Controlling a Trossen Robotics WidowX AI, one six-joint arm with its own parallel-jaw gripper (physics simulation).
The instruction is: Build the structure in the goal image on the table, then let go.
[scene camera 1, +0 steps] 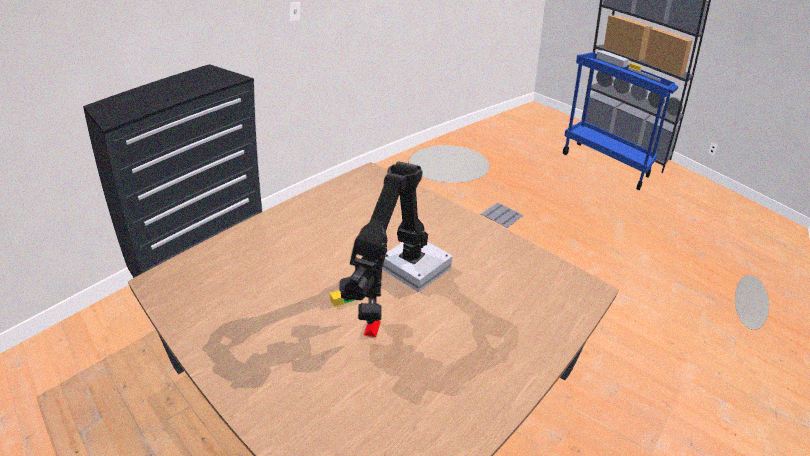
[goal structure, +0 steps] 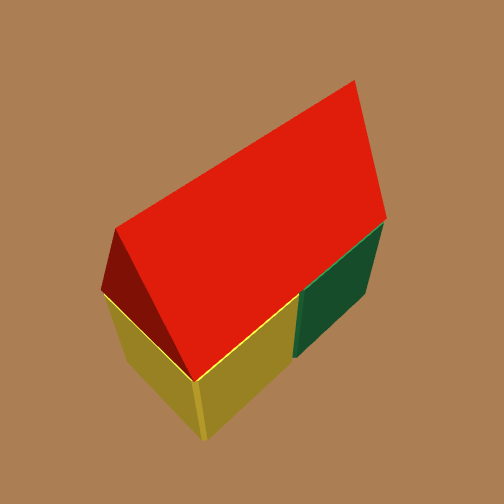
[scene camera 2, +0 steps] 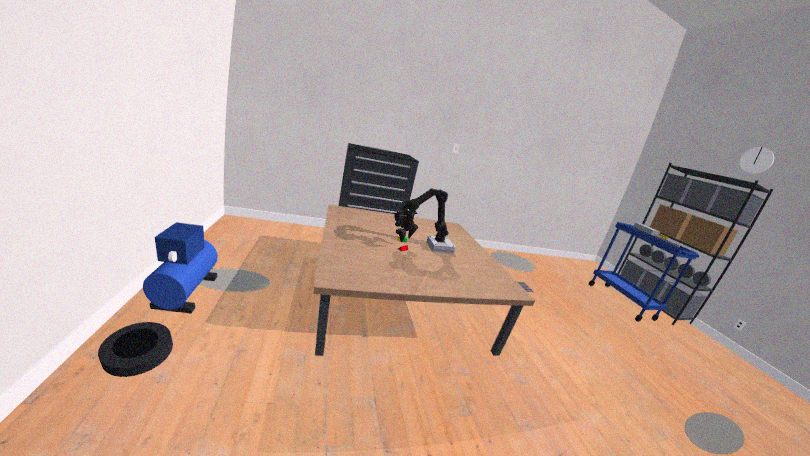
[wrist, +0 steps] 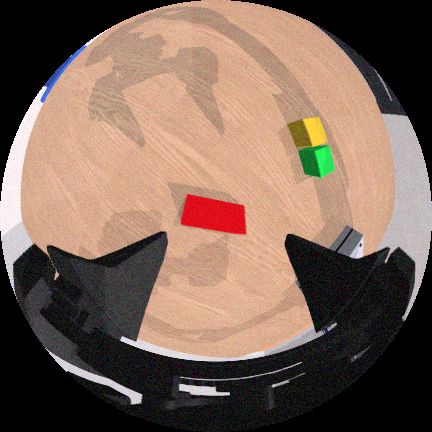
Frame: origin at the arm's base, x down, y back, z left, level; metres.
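Where they show: gripper, fingertip midpoint: (scene camera 2: 405, 240) (wrist: 228, 239); arm's base at its link origin: (scene camera 1: 412, 255) (scene camera 2: 439, 240).
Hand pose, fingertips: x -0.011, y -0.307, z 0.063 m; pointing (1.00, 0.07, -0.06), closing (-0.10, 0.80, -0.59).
Things, the pixels of their top centre, and the offset from my fingertips. Level surfaces: height alone.
- red block at its top centre: (wrist: 216, 221) (scene camera 1: 370, 321) (scene camera 2: 403, 245) dx +0.037, dy -0.002, dz +0.005 m
- yellow block at its top centre: (wrist: 316, 130) (scene camera 1: 336, 294) dx +0.034, dy +0.021, dz -0.147 m
- green block at its top centre: (wrist: 325, 160) (scene camera 1: 347, 291) (scene camera 2: 405, 237) dx +0.034, dy +0.055, dz -0.131 m
- wooden table at its surface level: dx +0.067 m
A red block (scene camera 1: 371, 329) (scene camera 2: 403, 248) (wrist: 214, 215) lies on the table. In the wrist view its flat red face shows as a four-sided shape, a little beyond the fingertips and between their lines. A yellow block (scene camera 1: 336, 298) (wrist: 308, 132) and a green block (scene camera 1: 349, 300) (scene camera 2: 405, 239) (wrist: 317, 161) sit side by side on the table, apart from the red one; in scene camera 1 the arm partly hides the green block. My gripper (wrist: 228, 239) is open and empty, pointing down above the table near the red block. In scene camera 1 the near finger hides part of the gap.
The wooden table (scene camera 1: 317, 413) (scene camera 2: 368, 277) carries the arm's pale base (scene camera 1: 419, 271) (scene camera 2: 440, 244) (wrist: 352, 242), behind the blocks in scene camera 1. A black drawer cabinet (scene camera 1: 187, 169) (scene camera 2: 378, 178) stands beyond the table edge. A blue cart (scene camera 1: 612, 148) (scene camera 2: 629, 290) stands on the floor farther off.
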